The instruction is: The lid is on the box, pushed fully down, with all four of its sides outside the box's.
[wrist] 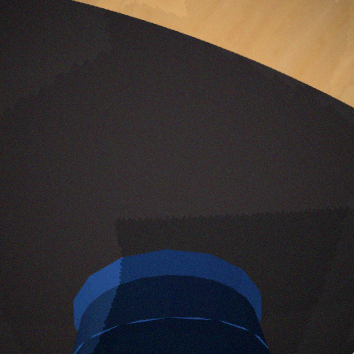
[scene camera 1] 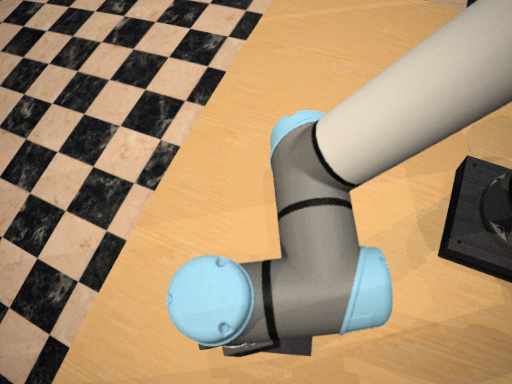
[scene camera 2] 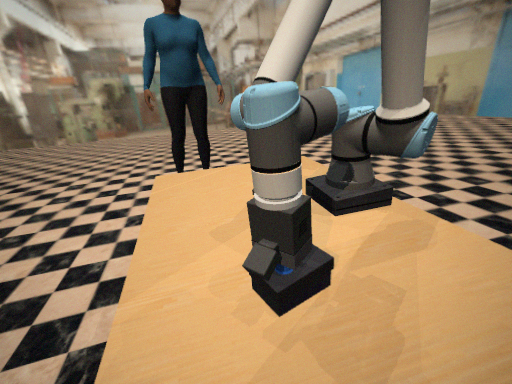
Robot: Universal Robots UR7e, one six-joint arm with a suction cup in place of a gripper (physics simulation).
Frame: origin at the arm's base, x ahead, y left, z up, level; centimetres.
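Seen in the pictures: end effector, tool point: (wrist: pixel 166 278) (scene camera 2: pixel 284 272); arm's base, origin of the base link: (scene camera 2: pixel 349 180).
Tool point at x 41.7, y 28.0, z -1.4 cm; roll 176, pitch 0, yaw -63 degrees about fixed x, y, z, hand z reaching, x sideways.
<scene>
Offsets run from my tool point to a thing's top centre. Level surfaces: height alone.
The black lid {dy -0.9, dx -1.9, dz +2.0 cm} (scene camera 2: pixel 315 262) (wrist: pixel 175 150) sits level over the top of the black box {dy -1.0, dx -1.9, dz +0.0 cm} (scene camera 2: pixel 287 306). A strip of box wall shows below the lid's rim on the two sides facing scene camera 2, slightly inset from it. No pale gap shows between them. The far sides are hidden, and I cannot tell whether the lid is fully down. My gripper's blue suction cup (scene camera 2: pixel 284 270) (wrist: pixel 167 300) is against the lid's top and holds it. In scene camera 1 the wrist covers most of the lid (scene camera 1: pixel 296 346), and the box cannot be made out.
The wooden table {dz -4.8 cm} (scene camera 1: pixel 235 125) (scene camera 2: pixel 190 240) carries the box and the arm's dark base plate (scene camera 1: pixel 457 215) (scene camera 2: pixel 350 200), which is behind the box in scene camera 2. The table's edge borders a checkered floor. A person (scene camera 2: pixel 180 65) in a blue top stands beyond the table.
</scene>
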